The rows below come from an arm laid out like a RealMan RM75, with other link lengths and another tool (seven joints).
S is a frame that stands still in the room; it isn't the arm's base.
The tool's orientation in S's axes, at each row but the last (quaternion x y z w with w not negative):
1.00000 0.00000 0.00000 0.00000
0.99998 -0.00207 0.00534 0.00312
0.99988 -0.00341 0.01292 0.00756
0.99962 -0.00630 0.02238 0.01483
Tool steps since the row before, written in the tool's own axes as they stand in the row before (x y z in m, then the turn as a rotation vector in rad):
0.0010 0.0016 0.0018 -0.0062 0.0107 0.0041
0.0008 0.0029 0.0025 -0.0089 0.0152 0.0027
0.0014 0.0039 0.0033 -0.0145 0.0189 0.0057
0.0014 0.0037 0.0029 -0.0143 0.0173 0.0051
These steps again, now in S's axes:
0.0010 -0.0016 -0.0018 -0.0062 -0.0107 -0.0041
0.0008 -0.0029 -0.0025 -0.0089 -0.0152 -0.0027
0.0015 -0.0040 -0.0032 -0.0145 -0.0189 -0.0058
0.0015 -0.0038 -0.0027 -0.0143 -0.0173 -0.0052

